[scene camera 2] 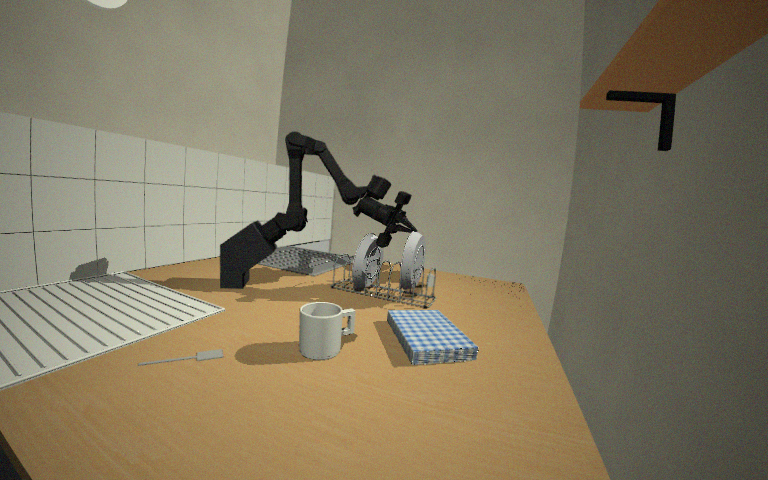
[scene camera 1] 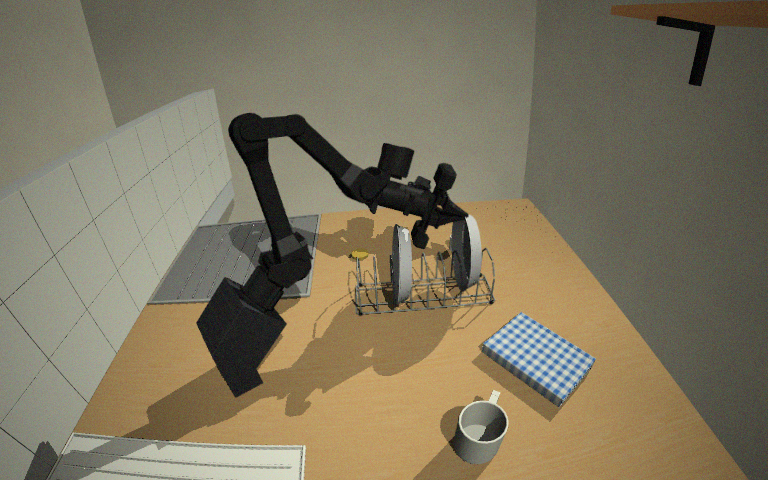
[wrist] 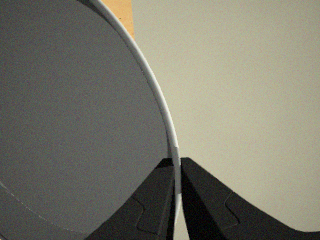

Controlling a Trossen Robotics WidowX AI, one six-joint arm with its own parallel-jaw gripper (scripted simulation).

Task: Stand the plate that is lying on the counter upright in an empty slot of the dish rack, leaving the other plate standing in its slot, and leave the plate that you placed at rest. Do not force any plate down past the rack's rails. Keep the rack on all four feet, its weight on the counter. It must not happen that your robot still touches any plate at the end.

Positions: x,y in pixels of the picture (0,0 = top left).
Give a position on a white drainboard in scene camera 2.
54,328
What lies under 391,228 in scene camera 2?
The gripper.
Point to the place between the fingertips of the gripper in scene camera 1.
At 467,216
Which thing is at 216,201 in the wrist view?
The gripper.
